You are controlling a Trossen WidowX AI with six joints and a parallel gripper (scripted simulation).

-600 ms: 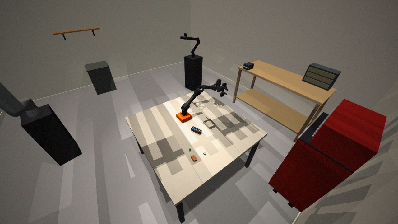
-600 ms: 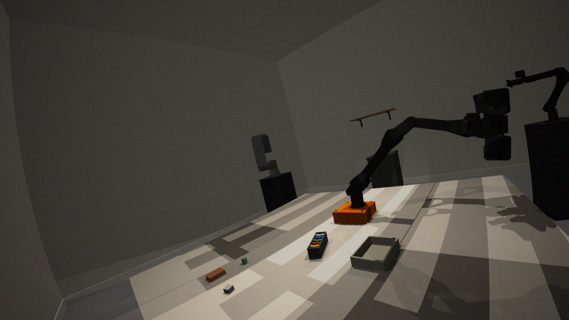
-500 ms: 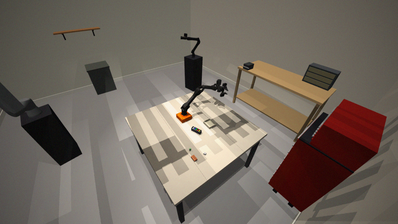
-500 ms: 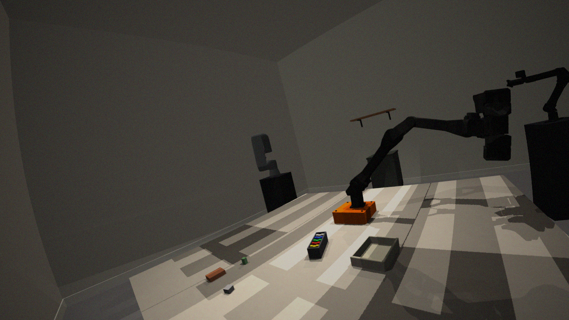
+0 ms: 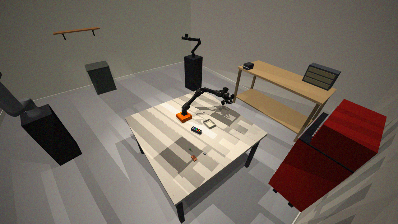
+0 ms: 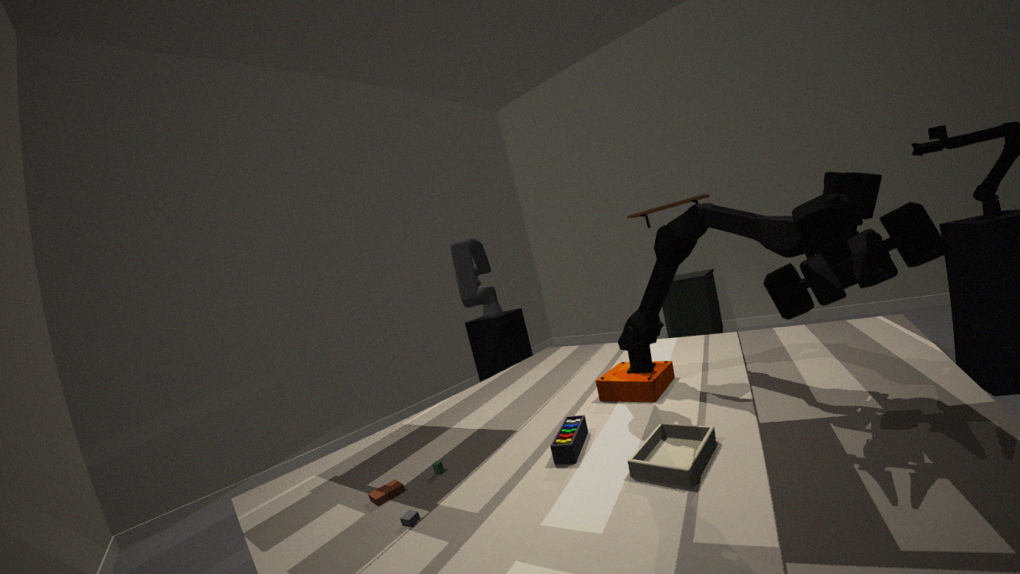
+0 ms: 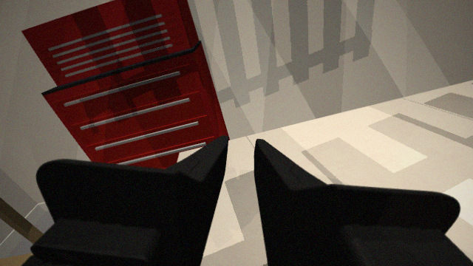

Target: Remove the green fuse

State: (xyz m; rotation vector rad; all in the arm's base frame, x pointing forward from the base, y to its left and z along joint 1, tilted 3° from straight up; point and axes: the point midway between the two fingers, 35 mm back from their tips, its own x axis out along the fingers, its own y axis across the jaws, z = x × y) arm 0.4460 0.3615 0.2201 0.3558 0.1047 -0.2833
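The green fuse lies 17 cm behind my gripper tip, 44 cm to the right of it and 25 cm below it. Round my gripper tip: grey tray 14 cm behind, 24 cm to the right, 27 cm below; brown brick 7 cm ahead, 73 cm to the right, 26 cm below; green cube 3 cm behind, 68 cm to the right, 26 cm below.
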